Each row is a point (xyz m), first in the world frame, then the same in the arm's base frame.
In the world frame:
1: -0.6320 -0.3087 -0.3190
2: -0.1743 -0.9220 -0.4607
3: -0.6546 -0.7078 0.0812
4: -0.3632 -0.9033 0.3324
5: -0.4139 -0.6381 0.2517
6: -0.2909 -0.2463 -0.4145
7: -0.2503 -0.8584 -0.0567
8: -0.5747 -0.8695 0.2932
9: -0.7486 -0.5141 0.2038
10: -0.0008 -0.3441 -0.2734
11: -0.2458 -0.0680 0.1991
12: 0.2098 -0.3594 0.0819
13: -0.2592 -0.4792 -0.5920
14: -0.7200 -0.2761 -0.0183
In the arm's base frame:
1: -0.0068 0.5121 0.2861
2: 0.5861 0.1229 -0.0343
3: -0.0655 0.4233 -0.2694
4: -0.0647 0.0743 -0.5233
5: -0.1800 0.1427 -0.2755
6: 0.1063 0.2123 0.4495
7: 0.2259 0.0781 -0.2375
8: -0.1058 0.2877 -0.5091
9: -0.2993 0.4754 -0.2060
10: 0.1290 -0.1049 0.3377
11: -0.4536 -0.0104 0.2322
12: -0.0786 -0.4089 0.1499
13: 0.3909 0.2363 0.3775
14: -0.2732 0.5090 0.1180

